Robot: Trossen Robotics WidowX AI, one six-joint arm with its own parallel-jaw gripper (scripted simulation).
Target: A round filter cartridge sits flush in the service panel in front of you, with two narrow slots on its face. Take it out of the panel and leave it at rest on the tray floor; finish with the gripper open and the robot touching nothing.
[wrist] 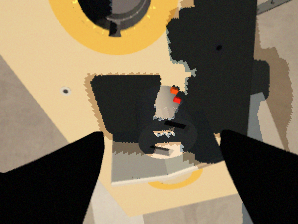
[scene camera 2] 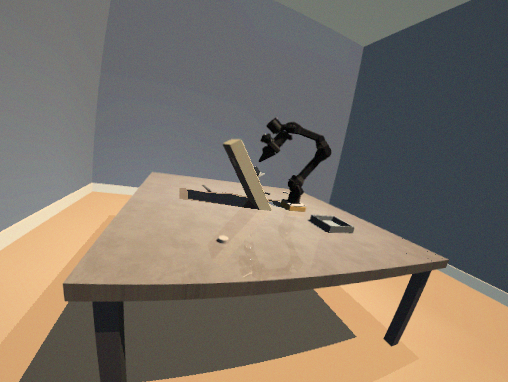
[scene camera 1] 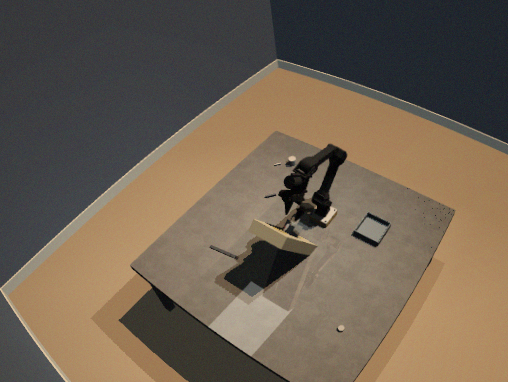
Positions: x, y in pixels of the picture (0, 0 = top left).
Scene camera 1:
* grey tray: 372, 228
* cream service panel: 275, 235
